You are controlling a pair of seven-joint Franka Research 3 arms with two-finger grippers.
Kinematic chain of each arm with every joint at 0, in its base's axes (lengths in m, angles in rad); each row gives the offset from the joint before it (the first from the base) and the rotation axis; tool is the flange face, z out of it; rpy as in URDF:
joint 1: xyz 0 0 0.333 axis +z
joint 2: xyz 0 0 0 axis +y
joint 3: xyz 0 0 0.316 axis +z
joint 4: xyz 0.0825 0 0 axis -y
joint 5: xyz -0.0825 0 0.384 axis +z
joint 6: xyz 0 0 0 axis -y
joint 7: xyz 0.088 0 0 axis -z
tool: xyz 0 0 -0.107 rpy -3.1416 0 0
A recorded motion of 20 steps. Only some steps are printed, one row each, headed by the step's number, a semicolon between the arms.
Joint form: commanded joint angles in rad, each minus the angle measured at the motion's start. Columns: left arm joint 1, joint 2, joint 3, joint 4, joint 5, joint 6, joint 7; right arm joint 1, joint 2, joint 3, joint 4, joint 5, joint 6, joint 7.
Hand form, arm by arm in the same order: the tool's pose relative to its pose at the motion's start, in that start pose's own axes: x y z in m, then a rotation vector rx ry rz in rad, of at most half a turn. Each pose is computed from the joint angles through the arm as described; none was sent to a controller.
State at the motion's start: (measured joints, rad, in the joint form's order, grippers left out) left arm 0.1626 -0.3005 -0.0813 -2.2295 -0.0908 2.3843 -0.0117; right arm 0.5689 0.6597 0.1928 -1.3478 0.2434 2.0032 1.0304
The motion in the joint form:
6: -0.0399 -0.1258 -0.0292 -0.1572 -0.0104 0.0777 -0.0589; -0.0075 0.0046 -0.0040 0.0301 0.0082 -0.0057 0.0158
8: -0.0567 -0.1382 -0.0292 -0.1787 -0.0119 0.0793 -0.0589; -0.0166 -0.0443 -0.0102 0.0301 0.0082 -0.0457 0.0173
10: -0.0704 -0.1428 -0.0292 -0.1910 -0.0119 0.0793 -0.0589; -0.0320 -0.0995 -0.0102 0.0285 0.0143 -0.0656 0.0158
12: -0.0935 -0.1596 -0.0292 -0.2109 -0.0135 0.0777 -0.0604; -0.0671 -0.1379 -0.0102 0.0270 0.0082 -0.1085 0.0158
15: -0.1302 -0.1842 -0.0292 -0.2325 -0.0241 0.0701 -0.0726; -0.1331 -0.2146 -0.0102 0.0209 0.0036 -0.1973 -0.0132
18: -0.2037 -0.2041 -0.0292 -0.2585 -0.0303 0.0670 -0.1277; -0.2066 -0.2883 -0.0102 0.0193 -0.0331 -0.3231 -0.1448
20: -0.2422 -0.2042 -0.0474 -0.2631 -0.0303 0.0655 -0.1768; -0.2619 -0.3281 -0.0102 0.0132 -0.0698 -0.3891 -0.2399
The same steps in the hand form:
6: -0.0444 0.0293 -0.0067 -0.0159 0.0418 -0.0030; 0.0067 -0.0028 -0.0125 0.0238 0.0043 0.0241
8: -0.0522 0.0358 -0.0042 -0.0219 0.0332 0.0103; 0.0018 0.0010 -0.0451 0.0296 0.0150 0.0226
10: -0.0572 0.0411 -0.0016 -0.0263 0.0247 0.0220; -0.0040 0.0046 -0.0833 0.0613 0.0315 0.0197
12: -0.0655 0.0501 -0.0017 -0.0352 0.0184 0.0398; 0.0051 0.0186 -0.1123 0.0594 0.0412 0.0386
15: -0.0762 0.0645 -0.0045 -0.0554 0.0102 0.0525; 0.0167 0.0488 -0.1659 0.0510 0.0523 0.0480
18: -0.0927 0.0932 -0.0048 -0.0877 -0.0074 0.0582; 0.0284 0.0897 -0.2155 -0.0077 0.0697 -0.0388
20: -0.1022 0.1164 -0.0043 -0.1015 -0.0195 0.0618; 0.0418 0.1208 -0.2425 -0.0516 0.0875 -0.0903

